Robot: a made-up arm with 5 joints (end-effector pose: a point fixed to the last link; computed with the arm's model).
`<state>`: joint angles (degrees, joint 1 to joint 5).
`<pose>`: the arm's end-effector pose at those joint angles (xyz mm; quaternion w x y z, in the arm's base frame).
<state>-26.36 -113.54 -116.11 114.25 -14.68</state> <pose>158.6 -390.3 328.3 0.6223 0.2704 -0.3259 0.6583</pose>
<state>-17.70 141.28 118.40 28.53 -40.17</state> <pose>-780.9 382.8 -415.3 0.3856 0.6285 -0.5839 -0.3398</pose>
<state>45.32 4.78 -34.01 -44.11 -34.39</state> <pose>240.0 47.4 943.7 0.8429 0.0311 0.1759 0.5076</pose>
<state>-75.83 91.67 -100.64 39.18 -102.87</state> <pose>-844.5 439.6 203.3 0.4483 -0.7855 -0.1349 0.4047</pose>
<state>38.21 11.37 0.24 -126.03 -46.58</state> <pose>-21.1 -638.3 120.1 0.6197 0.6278 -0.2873 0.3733</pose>
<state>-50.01 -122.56 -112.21 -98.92 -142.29</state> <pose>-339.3 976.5 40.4 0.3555 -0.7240 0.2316 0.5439</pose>
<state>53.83 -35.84 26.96 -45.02 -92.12</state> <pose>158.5 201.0 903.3 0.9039 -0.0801 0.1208 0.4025</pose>
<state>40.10 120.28 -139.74 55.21 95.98</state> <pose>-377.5 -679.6 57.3 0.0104 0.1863 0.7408 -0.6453</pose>
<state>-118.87 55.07 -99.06 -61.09 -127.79</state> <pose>-60.8 -888.5 65.3 0.2454 0.2754 0.7757 -0.5121</pose>
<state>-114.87 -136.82 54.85 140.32 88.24</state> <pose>-440.9 -303.7 587.7 0.6882 -0.0945 -0.6060 0.3876</pose>
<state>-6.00 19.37 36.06 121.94 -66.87</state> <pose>336.1 665.7 197.8 0.6047 -0.5277 0.5928 0.0665</pose>
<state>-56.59 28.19 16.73 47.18 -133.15</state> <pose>-162.1 -196.0 1011.0 0.6329 0.0107 -0.1196 0.7649</pose>
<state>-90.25 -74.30 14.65 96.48 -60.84</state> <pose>256.7 183.0 993.8 0.3713 -0.0698 0.1178 0.9183</pose>
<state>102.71 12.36 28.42 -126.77 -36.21</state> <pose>-304.7 -435.0 617.3 0.8295 0.1602 -0.2396 0.4784</pose>
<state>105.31 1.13 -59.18 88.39 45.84</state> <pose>-683.4 13.0 -87.0 0.0907 -0.8196 -0.2769 0.4933</pose>
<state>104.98 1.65 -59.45 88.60 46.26</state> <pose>-685.6 6.0 -81.3 0.0925 -0.8150 -0.2848 0.4960</pose>
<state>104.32 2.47 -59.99 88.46 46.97</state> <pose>-689.2 1.4 -72.6 0.1001 -0.8082 -0.2961 0.4991</pose>
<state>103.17 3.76 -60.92 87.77 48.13</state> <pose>-695.0 0.2 -59.7 0.1162 -0.7979 -0.3127 0.5022</pose>
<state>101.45 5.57 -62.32 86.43 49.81</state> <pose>-703.2 2.6 -41.5 0.1420 -0.7829 -0.3345 0.5050</pose>
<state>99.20 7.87 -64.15 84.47 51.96</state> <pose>-713.2 7.3 -18.4 0.1763 -0.7630 -0.3604 0.5068</pose>
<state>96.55 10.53 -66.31 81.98 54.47</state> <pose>-724.2 13.0 8.6 0.2166 -0.7385 -0.3881 0.5070</pose>
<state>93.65 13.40 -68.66 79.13 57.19</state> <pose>-735.2 18.3 38.0 0.2594 -0.7105 -0.4155 0.5052</pose>
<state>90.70 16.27 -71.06 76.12 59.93</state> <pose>-745.5 22.6 67.8 0.3016 -0.6809 -0.4402 0.5016</pose>
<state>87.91 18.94 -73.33 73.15 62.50</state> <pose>-754.3 26.1 95.9 0.3403 -0.6524 -0.4605 0.4966</pose>
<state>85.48 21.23 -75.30 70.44 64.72</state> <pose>-761.5 29.2 120.2 0.3730 -0.6274 -0.4757 0.4909</pose>
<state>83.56 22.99 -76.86 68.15 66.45</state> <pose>-766.8 33.0 139.6 0.3986 -0.6080 -0.4856 0.4855</pose>
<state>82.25 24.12 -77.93 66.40 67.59</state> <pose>-770.4 38.4 153.4 0.4168 -0.5956 -0.4902 0.4809</pose>
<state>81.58 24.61 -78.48 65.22 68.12</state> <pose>-772.4 45.8 161.6 0.4278 -0.5904 -0.4902 0.4775</pose>
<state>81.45 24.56 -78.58 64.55 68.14</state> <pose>-772.9 54.8 164.7 0.4329 -0.5914 -0.4868 0.4753</pose>
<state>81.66 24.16 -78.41 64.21 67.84</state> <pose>-772.6 64.9 164.8 0.4342 -0.5962 -0.4811 0.4739</pose>
